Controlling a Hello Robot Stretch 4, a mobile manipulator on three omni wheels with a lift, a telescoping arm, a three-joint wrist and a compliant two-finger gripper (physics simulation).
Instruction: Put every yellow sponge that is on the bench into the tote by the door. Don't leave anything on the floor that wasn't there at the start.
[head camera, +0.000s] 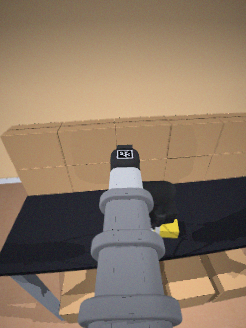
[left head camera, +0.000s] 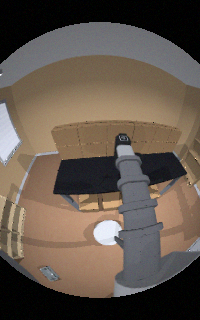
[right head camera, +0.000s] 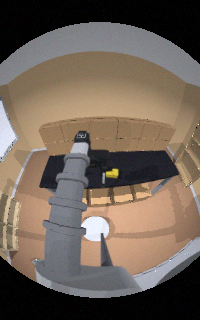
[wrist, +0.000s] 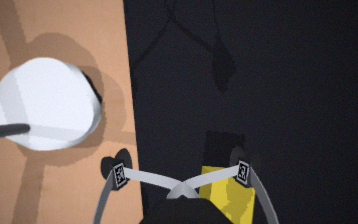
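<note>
One yellow sponge (head camera: 170, 229) (right head camera: 112, 173) (wrist: 230, 195) lies on the black bench (head camera: 50, 225) (left head camera: 85, 172) (right head camera: 145, 165) (wrist: 300, 75). It does not show in the left head view, where the arm covers part of the bench. My gripper (wrist: 180, 160) is open above the bench's front edge, with its fingers spread and nothing between the tips. In the wrist view the right finger overlaps the sponge's upper right part, and the left finger is over the floor side of the edge. The sponge's lower part is cut off there. I cannot make out a tote by the door.
Brown boxes (head camera: 90, 145) (left head camera: 92, 140) (right head camera: 104, 132) line the bench's back. Open brown bins (head camera: 187, 285) stand under it. A white round object (left head camera: 106, 232) (right head camera: 95, 228) (wrist: 47, 105) is in front. A small grey object (left head camera: 49, 273) lies on the floor at left. Shelves stand at both sides.
</note>
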